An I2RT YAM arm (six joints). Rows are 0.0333 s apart.
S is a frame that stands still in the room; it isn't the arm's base.
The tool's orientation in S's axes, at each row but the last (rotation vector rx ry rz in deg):
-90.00 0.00 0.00
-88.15 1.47 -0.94
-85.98 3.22 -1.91
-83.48 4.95 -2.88
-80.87 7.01 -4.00
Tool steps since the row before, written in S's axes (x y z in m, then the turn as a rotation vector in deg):
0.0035 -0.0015 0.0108 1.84 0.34 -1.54
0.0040 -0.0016 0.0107 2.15 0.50 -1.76
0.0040 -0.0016 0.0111 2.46 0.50 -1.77
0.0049 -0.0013 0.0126 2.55 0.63 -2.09
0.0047 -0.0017 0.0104 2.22 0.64 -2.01
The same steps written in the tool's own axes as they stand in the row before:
0.0035 -0.0108 -0.0015 1.84 1.54 0.34
0.0040 -0.0108 -0.0011 2.15 1.76 0.50
0.0039 -0.0112 -0.0006 2.46 1.77 0.52
0.0046 -0.0128 0.0006 2.54 2.10 0.62
0.0044 -0.0106 0.0005 2.21 2.03 0.60

